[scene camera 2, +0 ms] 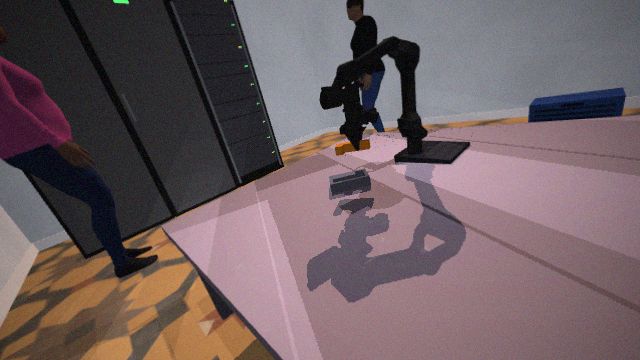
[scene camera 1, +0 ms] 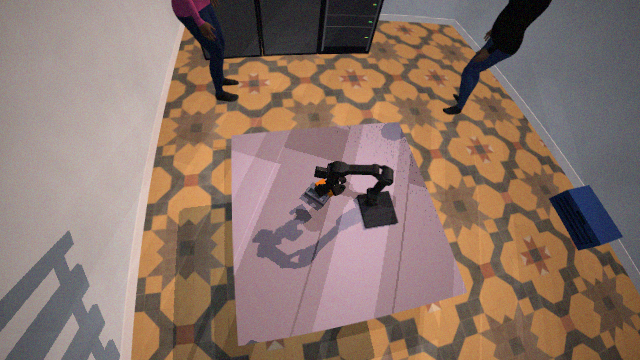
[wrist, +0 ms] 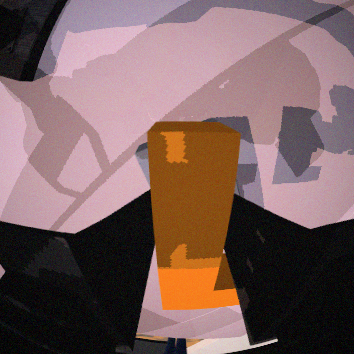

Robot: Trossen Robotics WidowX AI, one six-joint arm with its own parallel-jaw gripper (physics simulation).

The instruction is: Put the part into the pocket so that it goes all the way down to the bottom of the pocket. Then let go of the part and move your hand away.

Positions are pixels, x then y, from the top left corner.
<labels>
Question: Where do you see an orange part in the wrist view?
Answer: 192, 165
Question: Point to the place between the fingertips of my gripper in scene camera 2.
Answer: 358, 149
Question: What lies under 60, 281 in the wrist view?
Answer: My gripper.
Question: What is my gripper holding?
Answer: An orange part.
</labels>
